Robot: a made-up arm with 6 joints.
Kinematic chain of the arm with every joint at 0, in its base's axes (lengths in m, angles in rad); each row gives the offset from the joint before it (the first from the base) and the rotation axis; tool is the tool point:
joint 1: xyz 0 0 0.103 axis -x
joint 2: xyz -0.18 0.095 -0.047 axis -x
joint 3: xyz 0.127 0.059 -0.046 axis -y
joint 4: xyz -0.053 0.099 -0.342 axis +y
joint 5: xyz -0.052 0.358 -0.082 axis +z
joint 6: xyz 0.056 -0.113 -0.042 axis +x
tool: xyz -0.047 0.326 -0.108
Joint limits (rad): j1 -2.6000..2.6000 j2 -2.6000..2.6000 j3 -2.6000..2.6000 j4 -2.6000..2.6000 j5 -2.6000..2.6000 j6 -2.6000..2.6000
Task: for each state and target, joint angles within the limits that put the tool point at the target. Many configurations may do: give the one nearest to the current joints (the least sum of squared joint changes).
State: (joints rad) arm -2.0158 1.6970 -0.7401 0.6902 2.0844 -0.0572
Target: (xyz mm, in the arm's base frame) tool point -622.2 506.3 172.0
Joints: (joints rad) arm -1.9778 1.6263 -0.5382 0.6111 1.9205 -0.1344
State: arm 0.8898 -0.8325 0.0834 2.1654 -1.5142 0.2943
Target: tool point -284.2 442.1 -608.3
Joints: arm 0.9550 -0.7273 0.0591 2.0446 -1.3768 0.2744
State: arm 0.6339 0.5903 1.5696 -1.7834 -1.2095 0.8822
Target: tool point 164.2 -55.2 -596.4
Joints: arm 0.7338 0.6631 1.4605 -1.7825 -1.1931 0.8456
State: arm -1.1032 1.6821 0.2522 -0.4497 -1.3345 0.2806
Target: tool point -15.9 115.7 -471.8
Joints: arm -0.9628 1.9103 -0.2232 -0.5009 -1.5033 0.6126
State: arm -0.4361 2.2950 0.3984 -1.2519 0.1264 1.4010
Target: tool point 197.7 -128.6 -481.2
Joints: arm -0.7980 2.0551 1.2266 -1.4375 0.1174 1.5505
